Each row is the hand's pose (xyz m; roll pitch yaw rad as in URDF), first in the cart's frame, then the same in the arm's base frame.
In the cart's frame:
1: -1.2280 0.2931 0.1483 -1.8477 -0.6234 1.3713
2: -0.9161 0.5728 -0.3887 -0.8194 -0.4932 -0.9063
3: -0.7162 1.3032 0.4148 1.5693 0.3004 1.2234
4: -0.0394 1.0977 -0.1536 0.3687 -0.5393 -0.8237
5: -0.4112 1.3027 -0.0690 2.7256 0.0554 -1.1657
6: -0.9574 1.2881 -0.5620 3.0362 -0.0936 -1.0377
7: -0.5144 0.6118 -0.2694 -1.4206 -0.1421 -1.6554
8: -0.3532 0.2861 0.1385 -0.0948 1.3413 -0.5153
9: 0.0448 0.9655 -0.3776 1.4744 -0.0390 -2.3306
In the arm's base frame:
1: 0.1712 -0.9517 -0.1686 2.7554 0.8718 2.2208
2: 0.5183 -0.4152 0.0671 2.3527 -0.5491 -2.8872
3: -0.0877 0.0258 -0.7436 -0.7163 0.3145 1.2740
4: -0.0099 0.4899 0.0322 -2.6620 -0.4980 -2.9661
5: 0.1565 0.3533 -0.3434 -0.8220 -1.0507 -2.3819
6: 0.8423 0.0871 -0.3644 -0.2543 -0.9416 -2.6842
7: 0.2219 -0.1409 0.1855 0.9546 -0.6090 -1.9372
8: -0.2714 -0.3516 0.2891 -0.5905 -0.7342 0.4112
9: 0.1031 0.5121 0.2802 -2.6982 -0.1324 -1.4088

